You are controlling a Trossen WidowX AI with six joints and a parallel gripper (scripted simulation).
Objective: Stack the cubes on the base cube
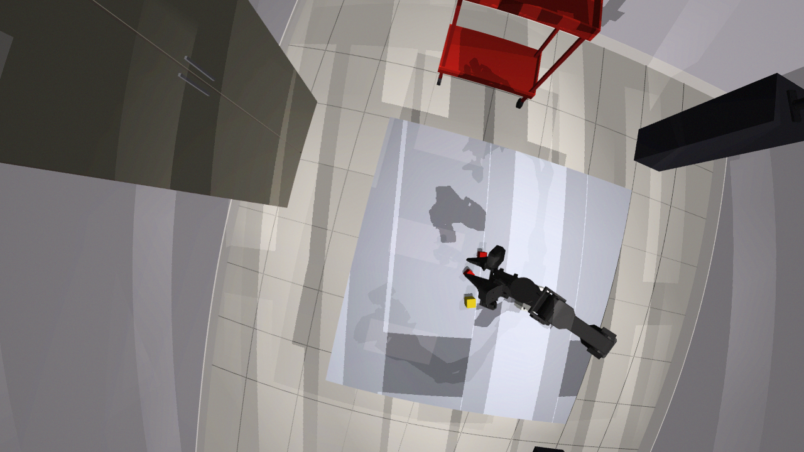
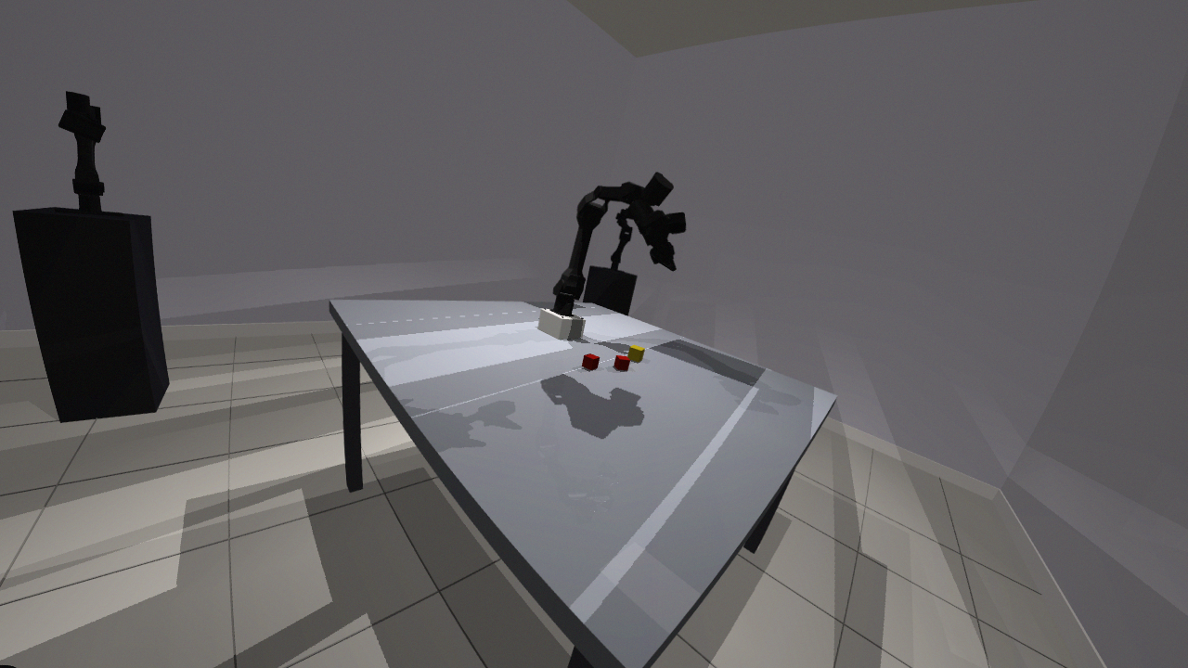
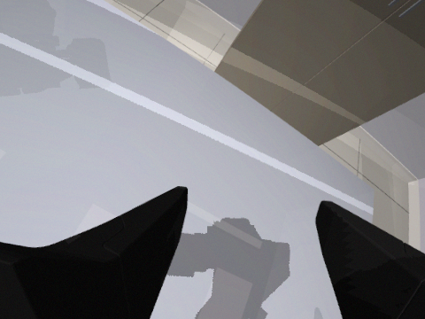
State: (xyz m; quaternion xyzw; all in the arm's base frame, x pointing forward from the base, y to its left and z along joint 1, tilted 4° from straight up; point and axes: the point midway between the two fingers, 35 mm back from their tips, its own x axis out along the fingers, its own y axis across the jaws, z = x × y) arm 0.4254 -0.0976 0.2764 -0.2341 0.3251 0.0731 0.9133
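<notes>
Right now my gripper tip is 31 cm above the yellow cube, 18 cm to the right of it and 17 cm past it.
</notes>
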